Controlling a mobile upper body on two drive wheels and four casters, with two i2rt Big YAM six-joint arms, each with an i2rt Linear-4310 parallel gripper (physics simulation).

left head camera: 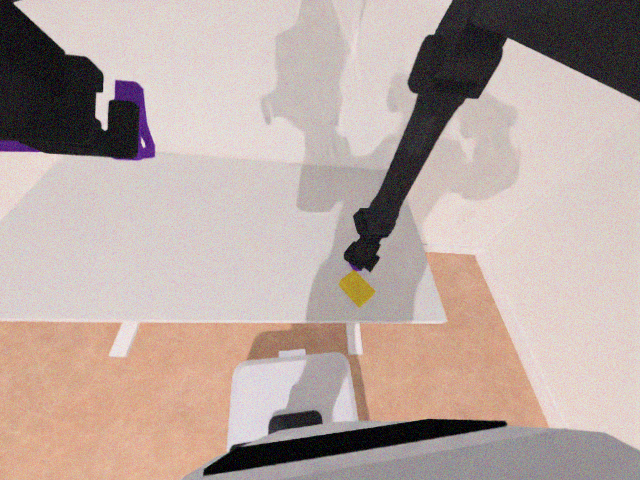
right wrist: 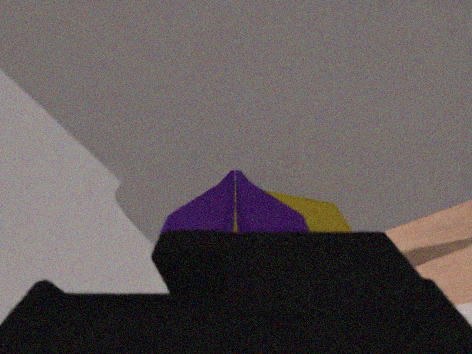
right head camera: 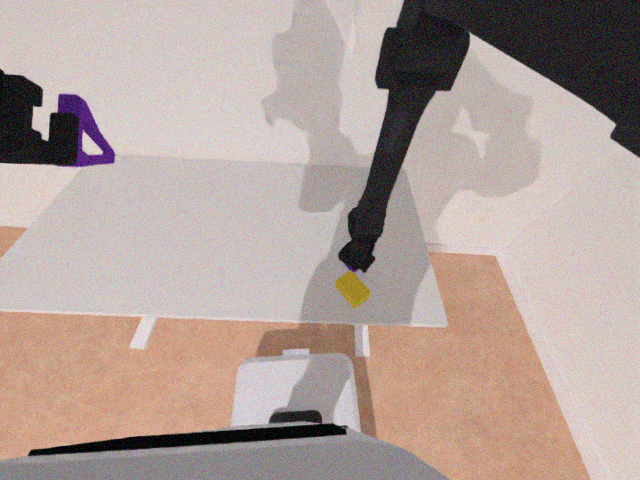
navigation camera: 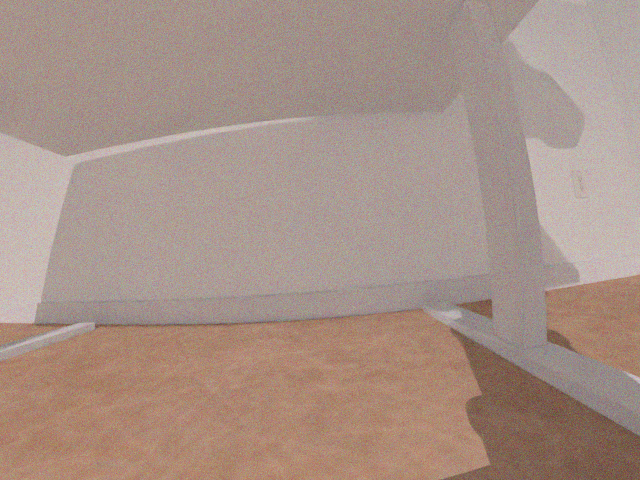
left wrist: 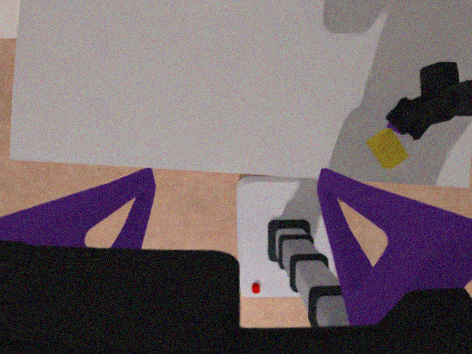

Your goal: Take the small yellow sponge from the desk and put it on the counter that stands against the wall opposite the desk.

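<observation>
The small yellow sponge lies flat on the grey desk near its front right corner; it also shows in the right head view and the left wrist view. My right gripper is just behind the sponge, low over the desk, with its purple fingers shut together on nothing. In the right wrist view part of the sponge shows to the right of the shut fingers. My left gripper is open and empty, held high at the far left above the desk's back edge.
The desk stands against a pale wall on white legs. My own white base sits on the tan floor in front of the desk. A side wall runs along the right.
</observation>
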